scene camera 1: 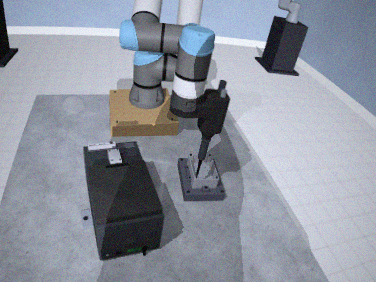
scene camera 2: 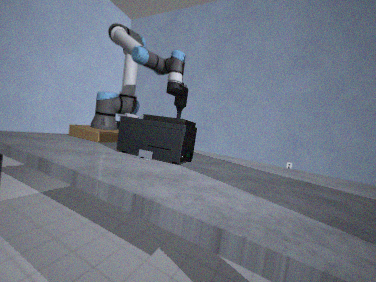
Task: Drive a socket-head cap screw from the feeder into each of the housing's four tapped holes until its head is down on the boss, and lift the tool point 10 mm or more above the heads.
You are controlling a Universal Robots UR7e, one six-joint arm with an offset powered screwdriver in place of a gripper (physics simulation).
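The white open-topped housing (scene camera 1: 205,183) sits on the dark grey fixture (scene camera 1: 204,196) right of the feeder. The screwdriver (scene camera 1: 197,175) points down, slightly tilted in the picture, with its thin bit tip at the housing's front-left corner boss. Whether a screw is at the tip, and whether the tip touches the boss, is too small to tell. In scene camera 2 the screwdriver (scene camera 2: 179,114) comes down behind the feeder, which hides its tip and the housing. The black box-shaped feeder (scene camera 1: 123,186) (scene camera 2: 150,136) has a small light block (scene camera 1: 114,156) at its back end. Screw heads in the housing's holes cannot be made out.
The arm stands on a wooden base block (scene camera 1: 145,129) (scene camera 2: 87,132) at the back of the grey table (scene camera 1: 45,200) (scene camera 2: 200,192). A small light tab (scene camera 1: 86,215) (scene camera 2: 145,154) sticks out of the feeder's side. A black pedestal (scene camera 1: 284,46) stands on the floor at the back right.
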